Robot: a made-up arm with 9 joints. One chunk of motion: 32 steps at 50 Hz.
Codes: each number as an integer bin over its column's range. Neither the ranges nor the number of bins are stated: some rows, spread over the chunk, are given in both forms.
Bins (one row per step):
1: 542 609 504 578 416 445
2: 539 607 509 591 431 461
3: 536 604 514 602 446 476
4: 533 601 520 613 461 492
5: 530 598 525 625 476 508
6: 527 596 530 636 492 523
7: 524 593 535 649 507 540
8: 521 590 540 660 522 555
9: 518 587 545 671 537 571
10: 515 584 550 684 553 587
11: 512 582 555 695 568 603
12: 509 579 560 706 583 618
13: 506 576 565 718 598 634
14: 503 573 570 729 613 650
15: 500 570 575 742 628 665
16: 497 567 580 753 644 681
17: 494 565 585 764 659 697
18: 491 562 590 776 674 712
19: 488 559 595 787 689 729
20: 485 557 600 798 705 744
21: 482 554 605 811 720 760
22: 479 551 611 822 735 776
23: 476 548 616 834 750 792
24: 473 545 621 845 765 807
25: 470 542 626 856 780 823
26: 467 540 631 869 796 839
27: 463 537 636 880 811 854
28: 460 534 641 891 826 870
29: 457 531 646 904 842 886
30: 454 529 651 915 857 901
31: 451 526 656 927 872 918
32: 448 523 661 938 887 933
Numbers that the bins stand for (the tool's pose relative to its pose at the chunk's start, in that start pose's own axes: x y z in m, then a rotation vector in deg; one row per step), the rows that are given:
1: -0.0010 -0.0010 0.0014 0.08 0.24 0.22
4: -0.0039 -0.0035 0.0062 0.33 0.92 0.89
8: -0.0079 -0.0069 0.0122 0.67 1.85 1.79
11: -0.0109 -0.0094 0.0167 0.92 2.55 2.47
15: -0.0148 -0.0131 0.0227 1.26 3.46 3.36
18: -0.0178 -0.0156 0.0272 1.51 4.15 4.02
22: -0.0218 -0.0190 0.0335 1.84 5.08 4.94
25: -0.0247 -0.0218 0.0380 2.09 5.76 5.60
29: -0.0290 -0.0252 0.0440 2.43 6.71 6.50
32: -0.0320 -0.0277 0.0485 2.68 7.39 7.17
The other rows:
2: -0.0020 -0.0016 0.0029 0.17 0.46 0.45
3: -0.0029 -0.0026 0.0044 0.25 0.69 0.67
5: -0.0049 -0.0044 0.0077 0.42 1.15 1.12
6: -0.0059 -0.0051 0.0092 0.50 1.39 1.33
7: -0.0069 -0.0060 0.0107 0.59 1.62 1.58
9: -0.0089 -0.0078 0.0137 0.75 2.07 2.02
10: -0.0099 -0.0088 0.0152 0.84 2.32 2.25
12: -0.0119 -0.0103 0.0182 1.00 2.77 2.69
13: -0.0129 -0.0113 0.0197 1.09 3.00 2.91
14: -0.0138 -0.0122 0.0212 1.17 3.23 3.14
16: -0.0158 -0.0141 0.0242 1.34 3.70 3.58
17: -0.0168 -0.0147 0.0257 1.42 3.93 3.81
19: -0.0188 -0.0165 0.0287 1.59 4.38 4.27
20: -0.0198 -0.0172 0.0302 1.67 4.63 4.48
21: -0.0208 -0.0181 0.0317 1.76 4.85 4.71
23: -0.0228 -0.0199 0.0350 1.93 5.31 5.16
24: -0.0238 -0.0209 0.0365 2.01 5.54 5.38
26: -0.0257 -0.0224 0.0395 2.18 6.01 5.83
27: -0.0271 -0.0234 0.0410 2.26 6.24 6.05
28: -0.0280 -0.0243 0.0425 2.34 6.46 6.27
30: -0.0300 -0.0258 0.0455 2.51 6.93 6.72
31: -0.0310 -0.0268 0.0470 2.60 7.16 6.96

